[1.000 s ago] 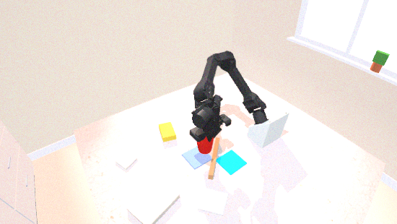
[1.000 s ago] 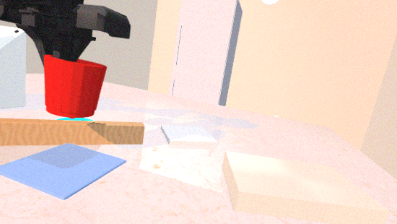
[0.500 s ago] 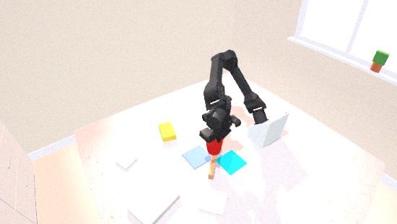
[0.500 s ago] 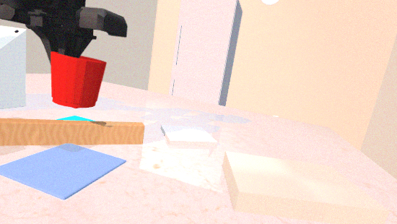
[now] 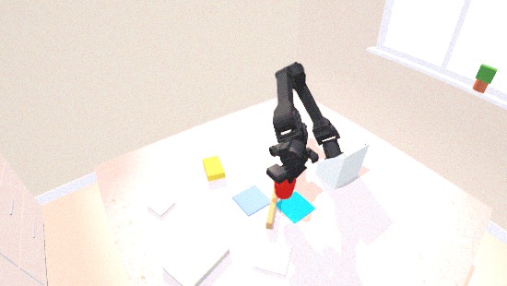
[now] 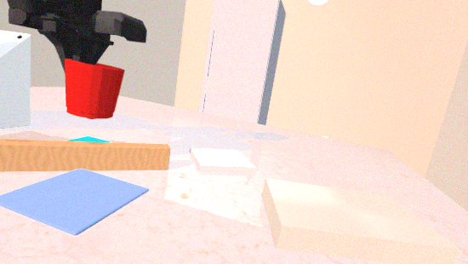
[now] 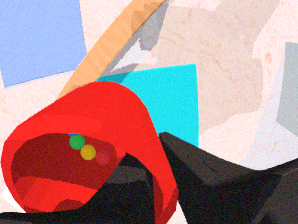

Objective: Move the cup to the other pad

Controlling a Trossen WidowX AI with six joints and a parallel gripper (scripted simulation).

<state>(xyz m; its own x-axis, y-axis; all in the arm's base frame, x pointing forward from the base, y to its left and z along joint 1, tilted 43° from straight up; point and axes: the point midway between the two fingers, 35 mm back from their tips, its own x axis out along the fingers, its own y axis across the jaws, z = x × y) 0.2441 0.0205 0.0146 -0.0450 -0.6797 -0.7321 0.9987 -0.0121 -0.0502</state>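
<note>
Right now my gripper tip is 1 cm past the cyan pad, 4 cm to the right of it and 11 cm above it. From my gripper tip the other things lie so: light blue pad: 10 cm ahead, 8 cm to the right, 11 cm below; then red cup: 3 cm ahead; then wooden bar: 5 cm ahead, 2 cm to the right, 10 cm below.
</note>
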